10 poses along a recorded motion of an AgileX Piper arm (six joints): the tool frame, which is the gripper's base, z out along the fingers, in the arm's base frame.
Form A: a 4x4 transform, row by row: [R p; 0 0 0 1], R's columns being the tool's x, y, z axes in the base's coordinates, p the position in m. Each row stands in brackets.
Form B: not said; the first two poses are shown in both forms.
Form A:
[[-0.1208, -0.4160, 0.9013, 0.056], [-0.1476, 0.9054, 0.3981, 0.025], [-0.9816, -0.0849, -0.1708, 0.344], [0, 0, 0, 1]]
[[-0.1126, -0.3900, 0.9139, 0.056], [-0.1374, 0.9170, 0.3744, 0.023], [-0.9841, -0.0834, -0.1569, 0.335], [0, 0, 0, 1]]
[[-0.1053, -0.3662, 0.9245, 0.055], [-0.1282, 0.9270, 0.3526, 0.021], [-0.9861, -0.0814, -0.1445, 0.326], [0, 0, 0, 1]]
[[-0.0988, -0.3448, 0.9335, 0.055], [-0.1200, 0.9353, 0.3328, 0.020], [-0.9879, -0.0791, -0.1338, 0.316], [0, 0, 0, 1]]
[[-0.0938, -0.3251, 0.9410, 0.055], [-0.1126, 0.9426, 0.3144, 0.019], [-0.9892, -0.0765, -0.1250, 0.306], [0, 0, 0, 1]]
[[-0.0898, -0.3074, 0.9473, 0.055], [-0.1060, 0.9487, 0.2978, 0.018], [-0.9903, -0.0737, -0.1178, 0.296], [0, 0, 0, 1]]
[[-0.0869, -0.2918, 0.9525, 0.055], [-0.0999, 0.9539, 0.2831, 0.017], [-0.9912, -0.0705, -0.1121, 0.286], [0, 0, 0, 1]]
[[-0.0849, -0.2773, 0.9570, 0.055], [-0.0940, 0.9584, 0.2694, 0.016], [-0.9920, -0.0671, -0.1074, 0.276], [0, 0, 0, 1]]
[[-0.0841, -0.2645, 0.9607, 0.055], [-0.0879, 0.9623, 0.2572, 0.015], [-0.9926, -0.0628, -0.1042, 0.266], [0, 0, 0, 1]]
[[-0.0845, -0.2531, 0.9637, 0.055], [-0.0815, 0.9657, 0.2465, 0.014], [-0.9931, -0.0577, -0.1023, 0.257], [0, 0, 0, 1]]
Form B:
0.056, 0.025, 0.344, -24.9, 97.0, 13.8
0.056, 0.023, 0.335, -23.3, 96.6, 12.9
0.055, 0.021, 0.326, -21.8, 96.1, 12.0
0.055, 0.020, 0.316, -20.5, 95.7, 11.2
0.055, 0.019, 0.306, -19.3, 95.4, 10.5
0.055, 0.018, 0.296, -18.3, 95.2, 9.9
0.055, 0.017, 0.286, -17.3, 95.0, 9.4
0.055, 0.016, 0.276, -16.4, 94.9, 8.9
0.055, 0.015, 0.266, -15.5, 94.8, 8.6
0.055, 0.014, 0.257, -14.7, 94.8, 8.3

